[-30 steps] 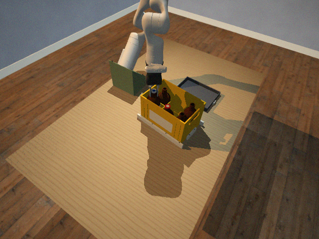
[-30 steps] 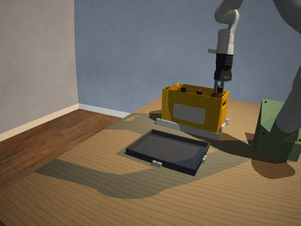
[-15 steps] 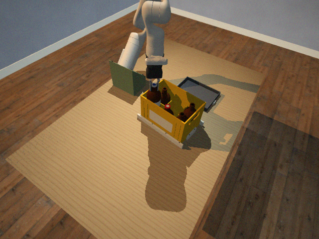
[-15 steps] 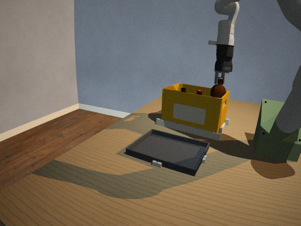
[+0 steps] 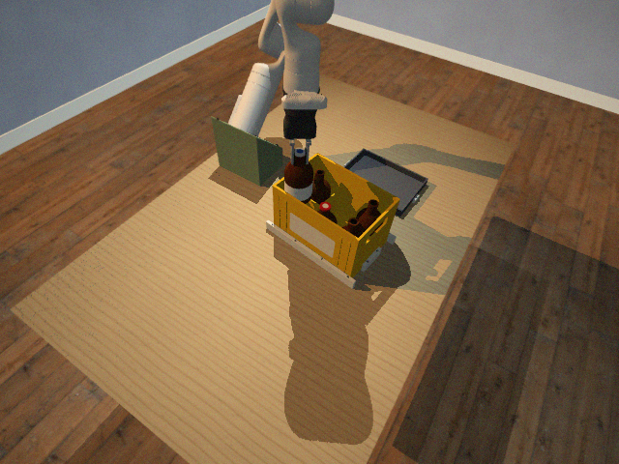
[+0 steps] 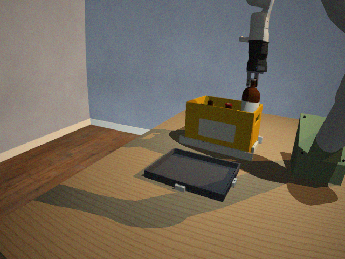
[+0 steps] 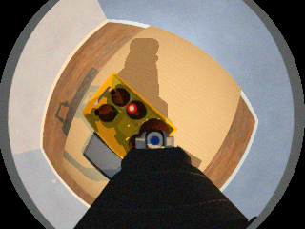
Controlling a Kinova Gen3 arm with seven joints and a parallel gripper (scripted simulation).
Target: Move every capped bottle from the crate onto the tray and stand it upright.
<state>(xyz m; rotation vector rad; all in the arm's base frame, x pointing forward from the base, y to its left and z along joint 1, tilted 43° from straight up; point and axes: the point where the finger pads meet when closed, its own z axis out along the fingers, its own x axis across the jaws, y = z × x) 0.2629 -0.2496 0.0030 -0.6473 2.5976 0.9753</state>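
The white-label bottle lies 60 mm below my hand. The rest, counted from my hand: yellow crate: 180 mm below, 100 mm ahead, 20 mm to the left; dark tray: 310 mm to the left, 250 mm below, 160 mm ahead.
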